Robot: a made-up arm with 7 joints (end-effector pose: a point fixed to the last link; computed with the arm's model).
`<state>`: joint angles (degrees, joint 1 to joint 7).
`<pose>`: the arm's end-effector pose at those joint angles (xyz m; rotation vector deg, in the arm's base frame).
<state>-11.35 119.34 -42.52 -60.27 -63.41 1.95 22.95</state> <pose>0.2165 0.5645 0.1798 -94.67 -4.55 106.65</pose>
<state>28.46 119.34 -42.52 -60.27 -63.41 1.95 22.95</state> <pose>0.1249 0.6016 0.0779 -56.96 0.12 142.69</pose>
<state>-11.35 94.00 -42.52 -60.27 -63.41 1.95 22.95</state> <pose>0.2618 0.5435 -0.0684 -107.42 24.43 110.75</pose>
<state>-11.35 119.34 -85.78 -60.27 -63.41 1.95 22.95</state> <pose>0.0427 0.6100 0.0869 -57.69 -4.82 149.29</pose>
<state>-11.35 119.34 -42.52 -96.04 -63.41 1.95 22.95</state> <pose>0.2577 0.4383 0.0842 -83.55 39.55 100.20</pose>
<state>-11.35 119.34 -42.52 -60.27 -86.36 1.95 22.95</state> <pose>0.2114 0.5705 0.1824 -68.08 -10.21 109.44</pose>
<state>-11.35 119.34 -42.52 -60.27 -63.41 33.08 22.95</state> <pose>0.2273 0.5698 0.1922 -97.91 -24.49 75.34</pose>
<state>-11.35 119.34 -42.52 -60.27 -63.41 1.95 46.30</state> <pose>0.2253 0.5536 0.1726 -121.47 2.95 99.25</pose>
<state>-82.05 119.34 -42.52 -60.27 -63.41 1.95 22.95</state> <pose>0.1538 0.4848 0.3986 -131.94 -10.83 25.19</pose>
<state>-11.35 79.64 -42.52 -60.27 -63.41 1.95 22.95</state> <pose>0.2822 0.4835 -0.1981 -113.35 42.14 111.19</pose>
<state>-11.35 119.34 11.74 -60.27 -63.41 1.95 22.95</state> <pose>0.2622 0.4459 0.3952 -120.07 -3.55 43.93</pose>
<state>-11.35 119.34 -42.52 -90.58 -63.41 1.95 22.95</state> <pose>0.2569 0.4605 0.0965 -85.68 33.07 101.71</pose>
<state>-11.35 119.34 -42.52 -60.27 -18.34 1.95 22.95</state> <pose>0.2273 0.5537 0.1839 -146.27 9.02 88.99</pose>
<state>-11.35 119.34 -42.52 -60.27 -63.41 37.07 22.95</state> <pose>0.2283 0.5701 0.1941 -97.90 -26.81 71.24</pose>
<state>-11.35 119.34 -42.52 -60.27 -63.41 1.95 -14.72</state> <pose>0.2091 0.5759 0.2009 -51.22 -14.69 110.00</pose>
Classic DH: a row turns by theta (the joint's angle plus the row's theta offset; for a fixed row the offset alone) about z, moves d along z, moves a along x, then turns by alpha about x. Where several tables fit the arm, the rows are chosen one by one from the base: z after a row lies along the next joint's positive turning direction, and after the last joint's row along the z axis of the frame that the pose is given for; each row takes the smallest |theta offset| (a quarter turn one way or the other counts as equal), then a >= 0, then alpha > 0; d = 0 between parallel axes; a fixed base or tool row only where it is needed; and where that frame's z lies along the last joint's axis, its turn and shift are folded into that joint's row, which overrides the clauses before.
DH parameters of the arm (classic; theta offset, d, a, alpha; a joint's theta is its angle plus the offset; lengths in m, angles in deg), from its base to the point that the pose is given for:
base (fixed): 0 0.0512 0.021 -70
joint 1: -90 0.0093 0.0081 -90
joint 2: 70 -0.003 0.001 90
joint 3: 90 -0.394 0.049 -90
joint 4: 0 -0.013 -0.026 90
joint 5: 0 -0.245 -0.004 -90
joint 6: 0 0.019 -0.01 90
joint 7: -19.54 -0.0294 0.0342 63.29
tool (fixed): -28.04 0.0209 0 0

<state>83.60 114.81 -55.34 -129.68 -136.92 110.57 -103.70</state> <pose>-0.1143 0.3326 0.0371 -15.50 -11.01 42.21</pose>
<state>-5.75 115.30 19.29 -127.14 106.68 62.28 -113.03</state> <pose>0.2475 0.2430 0.2236 -56.75 72.74 106.30</pose>
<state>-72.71 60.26 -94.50 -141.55 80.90 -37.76 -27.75</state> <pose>0.2790 0.0089 -0.0624 2.06 -128.06 -26.66</pose>
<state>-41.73 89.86 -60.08 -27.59 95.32 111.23 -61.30</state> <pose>0.2711 0.5560 0.0289 41.36 18.49 -63.61</pose>
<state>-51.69 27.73 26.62 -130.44 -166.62 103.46 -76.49</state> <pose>0.3304 0.1361 0.0974 62.92 121.03 32.54</pose>
